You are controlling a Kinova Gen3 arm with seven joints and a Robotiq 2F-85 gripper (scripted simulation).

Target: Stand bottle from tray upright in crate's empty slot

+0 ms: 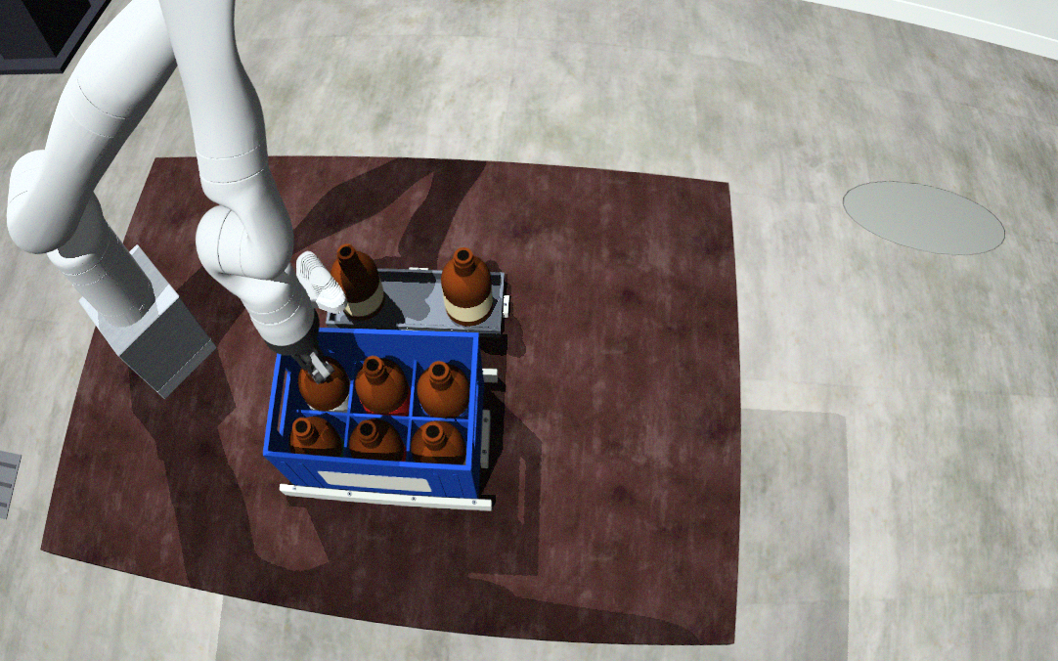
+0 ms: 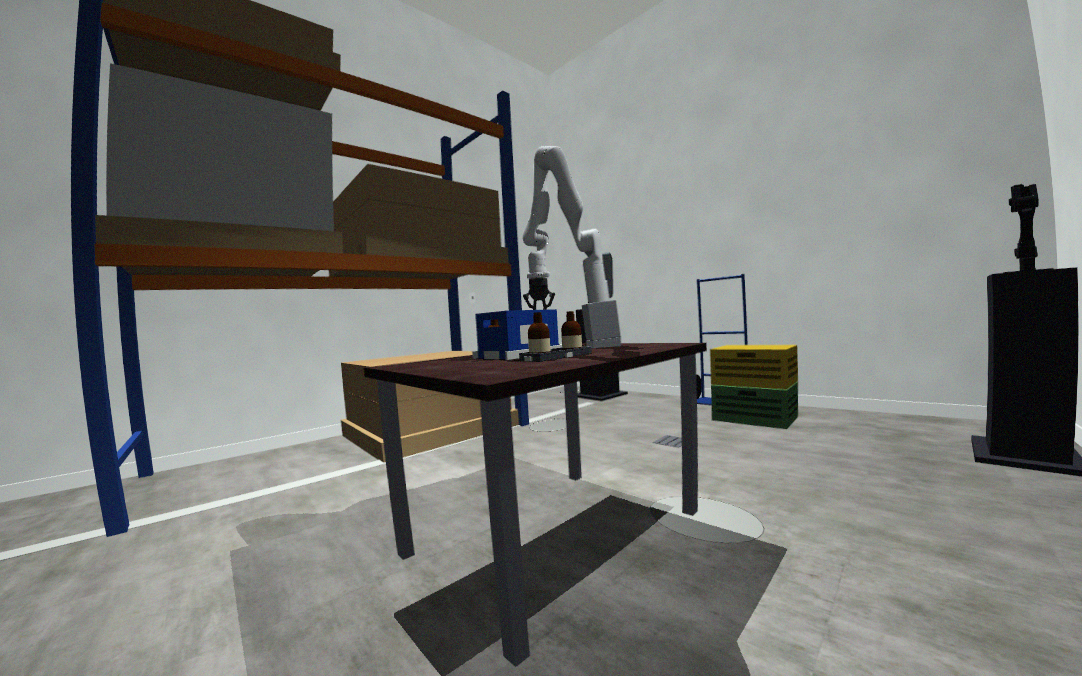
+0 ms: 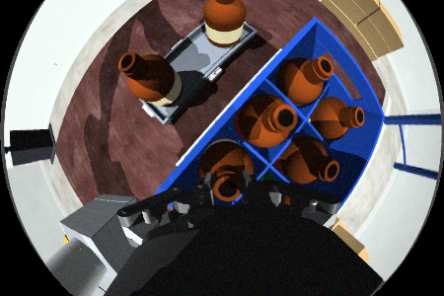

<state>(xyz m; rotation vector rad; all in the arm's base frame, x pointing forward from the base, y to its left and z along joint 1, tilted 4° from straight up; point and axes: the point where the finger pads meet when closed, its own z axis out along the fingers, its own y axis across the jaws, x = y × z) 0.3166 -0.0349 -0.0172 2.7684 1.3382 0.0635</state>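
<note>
Now: hand 7 cm above the brown bottle. From my hand the other things lie so: grey tray 19 cm to the left, 15 cm below, 9 cm ahead; crate 9 cm ahead, 8 cm below, 3 cm to the right.
</note>
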